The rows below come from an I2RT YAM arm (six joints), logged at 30 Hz.
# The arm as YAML. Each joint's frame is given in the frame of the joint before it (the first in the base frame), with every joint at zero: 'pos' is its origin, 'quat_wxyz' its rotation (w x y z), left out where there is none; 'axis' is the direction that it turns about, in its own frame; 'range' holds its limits. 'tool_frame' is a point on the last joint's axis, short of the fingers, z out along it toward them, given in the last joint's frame.
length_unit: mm
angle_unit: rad
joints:
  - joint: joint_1
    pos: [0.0, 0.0, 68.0]
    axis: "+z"
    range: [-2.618, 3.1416]
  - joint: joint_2
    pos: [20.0, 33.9, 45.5]
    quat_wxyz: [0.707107, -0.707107, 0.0, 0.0]
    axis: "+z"
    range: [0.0, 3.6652]
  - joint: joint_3
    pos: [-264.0, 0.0, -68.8]
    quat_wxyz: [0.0, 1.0, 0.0, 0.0]
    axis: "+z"
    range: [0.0, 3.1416]
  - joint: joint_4
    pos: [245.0, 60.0, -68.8]
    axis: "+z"
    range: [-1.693, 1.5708]
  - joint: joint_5
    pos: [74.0, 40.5, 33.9]
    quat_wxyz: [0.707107, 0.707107, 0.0, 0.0]
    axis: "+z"
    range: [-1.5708, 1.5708]
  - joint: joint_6
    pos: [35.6, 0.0, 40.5]
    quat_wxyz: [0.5, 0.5, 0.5, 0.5]
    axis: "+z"
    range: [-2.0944, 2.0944]
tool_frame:
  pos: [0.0, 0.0, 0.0]
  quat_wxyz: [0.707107, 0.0, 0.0, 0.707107]
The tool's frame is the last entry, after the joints.
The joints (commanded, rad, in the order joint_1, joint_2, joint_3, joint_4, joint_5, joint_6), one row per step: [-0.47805 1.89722 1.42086 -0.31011 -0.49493 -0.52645]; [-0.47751 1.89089 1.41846 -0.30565 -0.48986 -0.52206]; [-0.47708 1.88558 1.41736 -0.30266 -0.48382 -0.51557]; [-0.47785 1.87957 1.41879 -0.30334 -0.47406 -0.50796]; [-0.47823 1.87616 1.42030 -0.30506 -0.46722 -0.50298]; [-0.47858 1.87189 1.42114 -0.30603 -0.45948 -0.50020]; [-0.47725 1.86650 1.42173 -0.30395 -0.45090 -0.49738]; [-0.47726 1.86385 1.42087 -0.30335 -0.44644 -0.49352]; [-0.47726 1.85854 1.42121 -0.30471 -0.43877 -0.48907]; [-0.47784 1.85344 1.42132 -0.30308 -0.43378 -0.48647]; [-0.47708 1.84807 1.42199 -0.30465 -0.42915 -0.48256]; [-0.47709 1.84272 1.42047 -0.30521 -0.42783 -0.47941]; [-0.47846 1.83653 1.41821 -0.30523 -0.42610 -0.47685]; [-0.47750 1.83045 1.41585 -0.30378 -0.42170 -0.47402]
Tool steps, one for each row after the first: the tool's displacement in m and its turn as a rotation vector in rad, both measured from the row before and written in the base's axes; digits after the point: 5 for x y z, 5 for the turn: [-0.00057 0.00037 0.00206 -0.00364 -0.00523 -0.00578]; [-0.00044 0.00022 0.00194 -0.00202 -0.00364 -0.00790]; [-0.00071 -0.00035 0.00272 -0.00320 -0.00201 -0.01248]; [-0.00041 -0.00021 0.00165 -0.00178 -0.00014 -0.00839]; [-0.00054 -0.00016 0.00183 -0.00446 -0.00095 -0.00768]; [-0.00021 0.00043 0.00243 -0.00670 -0.00421 -0.00666]; [-0.00038 0.00003 0.00078 -0.00076 -0.00041 -0.00565]; [-0.00070 0.00009 0.00205 -0.00308 -0.00109 -0.00837]; [-0.00062 -0.00014 0.00216 -0.00408 -0.00436 -0.00586]; [-0.00056 0.00048 0.00220 -0.00171 -0.00231 -0.00506]; [-0.00085 0.00039 0.00158 0.00022 -0.00232 -0.00290]; [-0.00125 -0.00006 0.00170 -0.00078 -0.00280 -0.00421]; [-0.00076 0.00068 0.00171 -0.00270 -0.00311 -0.00405]
